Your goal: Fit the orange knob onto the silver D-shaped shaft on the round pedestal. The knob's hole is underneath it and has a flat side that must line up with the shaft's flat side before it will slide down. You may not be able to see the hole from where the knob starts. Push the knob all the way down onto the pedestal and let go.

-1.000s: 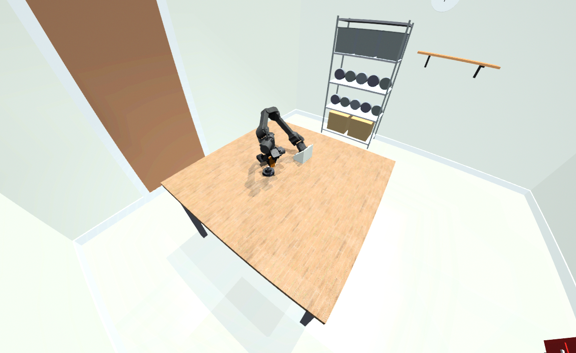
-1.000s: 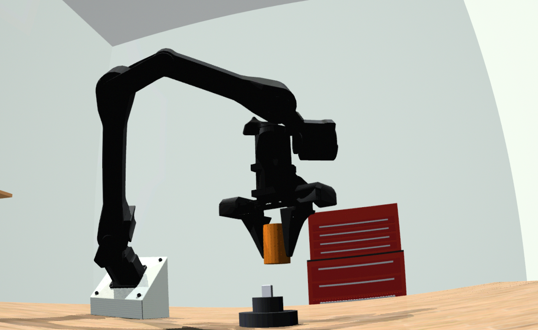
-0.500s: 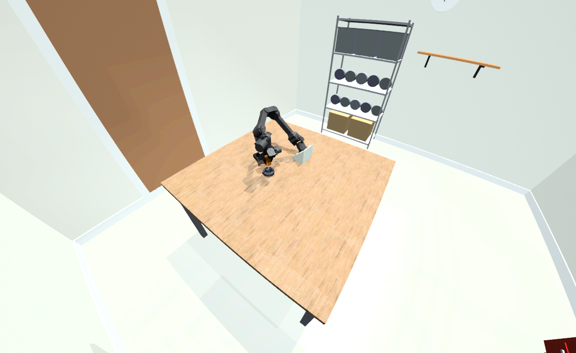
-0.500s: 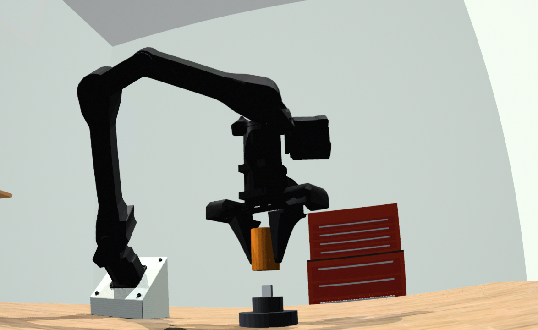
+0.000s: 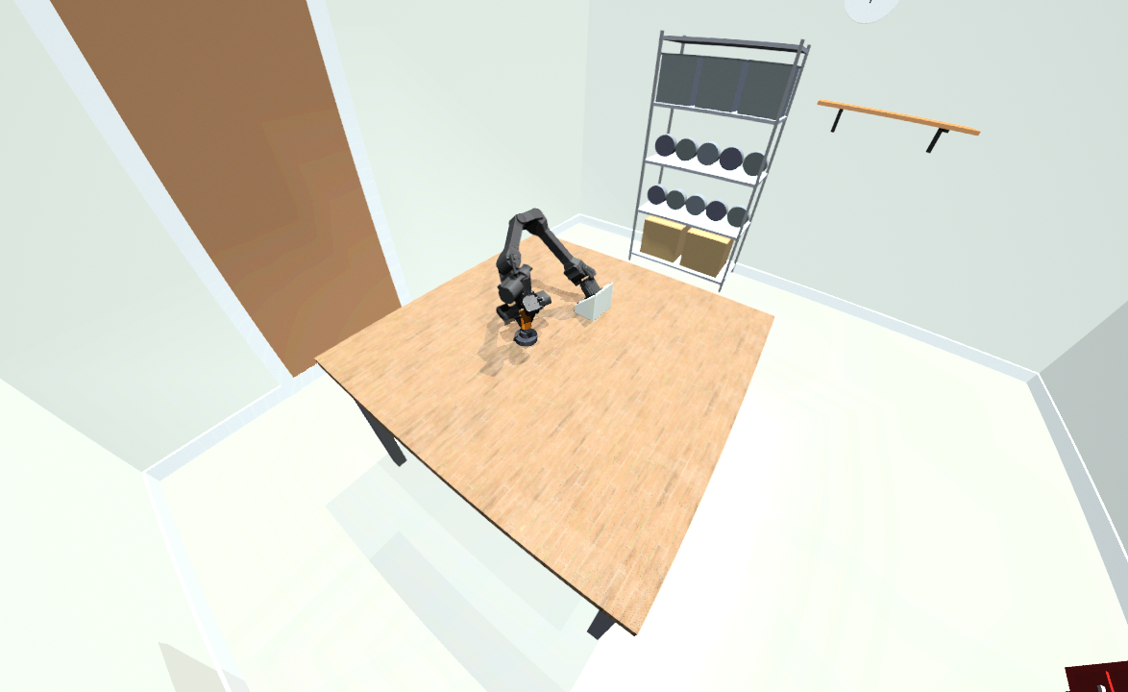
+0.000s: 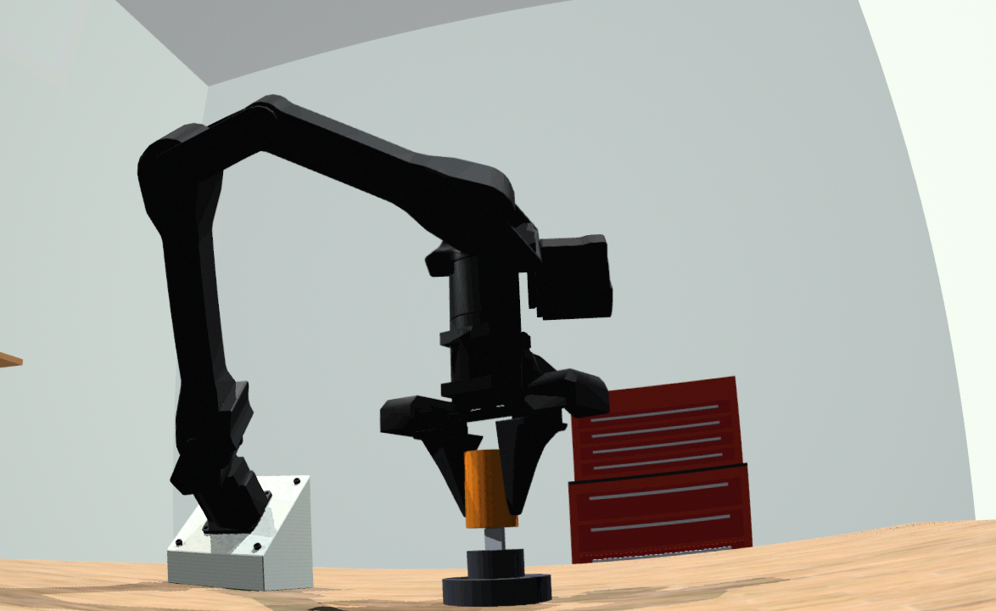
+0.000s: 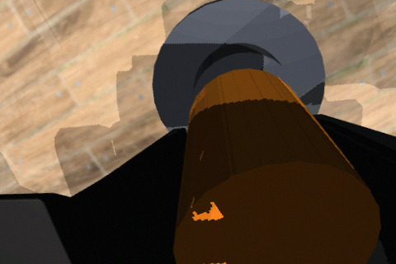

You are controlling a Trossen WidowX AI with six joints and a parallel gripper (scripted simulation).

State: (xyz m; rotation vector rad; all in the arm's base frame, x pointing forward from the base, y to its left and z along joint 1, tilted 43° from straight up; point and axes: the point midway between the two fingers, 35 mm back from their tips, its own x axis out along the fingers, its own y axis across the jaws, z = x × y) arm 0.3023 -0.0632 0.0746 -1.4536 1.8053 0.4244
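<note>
Now: gripper tip 30 mm below the orange knob. The rest, counted from my gripper tip: dark round pedestal (40 mm below).
</note>
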